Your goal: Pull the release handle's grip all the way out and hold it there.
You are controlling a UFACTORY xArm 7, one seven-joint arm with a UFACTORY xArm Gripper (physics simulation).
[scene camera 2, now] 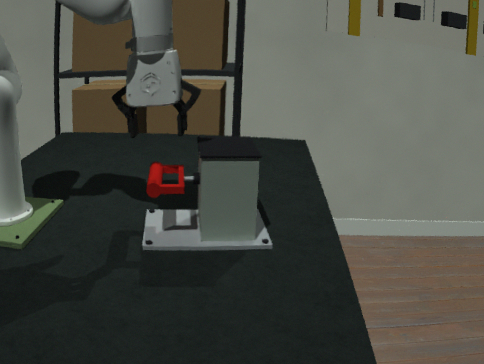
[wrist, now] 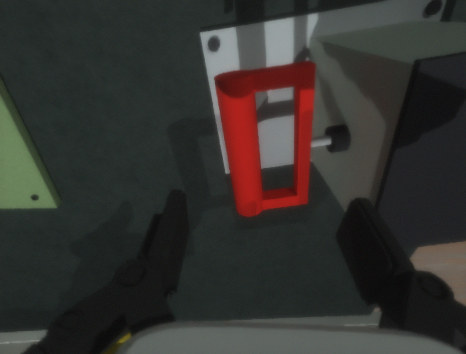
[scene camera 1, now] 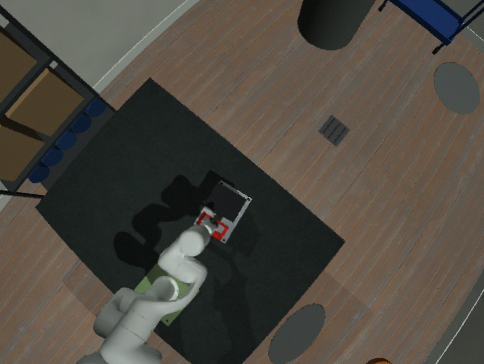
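The red release handle [scene camera 1: 220, 233] [scene camera 2: 156, 180] [wrist: 242, 150] has a round grip bar and a rectangular frame. A short stretch of metal rod [scene camera 2: 189, 178] [wrist: 321, 142] shows between the frame and the black collar [scene camera 2: 196, 178] [wrist: 339, 139] on the grey-green housing [scene camera 2: 229, 200] [wrist: 357, 100]. My gripper [scene camera 2: 157, 133] [wrist: 265, 213] is wide open and empty. In scene camera 2 its fingertips are above the handle, apart from it. In the wrist view the handle shows between and beyond the fingers. In scene camera 1 the arm hides part of the handle and most of the gripper.
The housing stands on a light base plate [scene camera 1: 242, 215] [scene camera 2: 153, 231] [wrist: 215, 62] with dark bolts, on a dark mat [scene camera 1: 295, 240] [scene camera 2: 300, 300]. The arm's green mounting plate [scene camera 1: 170, 317] [scene camera 2: 45, 212] [wrist: 22, 165] is to the handle's left in scene camera 2. A shelf with boxes [scene camera 2: 200, 107] stands behind.
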